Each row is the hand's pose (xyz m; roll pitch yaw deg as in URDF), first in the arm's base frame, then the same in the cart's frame.
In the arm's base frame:
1: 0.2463 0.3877 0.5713 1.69 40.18 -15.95
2: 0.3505 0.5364 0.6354 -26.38 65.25 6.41
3: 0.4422 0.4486 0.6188 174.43 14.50 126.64
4: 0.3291 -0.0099 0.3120 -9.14 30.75 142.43
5: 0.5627 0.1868 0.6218 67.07 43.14 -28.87
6: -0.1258 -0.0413 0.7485 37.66 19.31 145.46
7: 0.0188 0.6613 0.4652 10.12 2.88 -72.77
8: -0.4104 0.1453 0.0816 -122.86 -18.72 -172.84
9: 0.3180 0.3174 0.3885 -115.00 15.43 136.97
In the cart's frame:
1: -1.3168 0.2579 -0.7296 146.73 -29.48 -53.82
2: -1.4764 0.1532 -0.7043 91.38 -56.11 -40.98
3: -1.3912 0.0609 -0.7290 19.35 -35.05 132.37
4: -0.8419 0.1817 -0.7012 -153.67 -41.79 105.80
5: -1.1652 -0.0645 -0.8565 -144.45 -26.64 -42.84
6: -1.0393 0.6118 -1.1190 -111.10 -30.72 110.75
7: -1.5024 0.4959 -0.5133 177.24 24.82 -20.01
8: -0.8681 0.9353 -0.4658 89.41 22.88 94.33
9: -1.1633 0.1948 -0.6033 93.38 -31.39 121.20

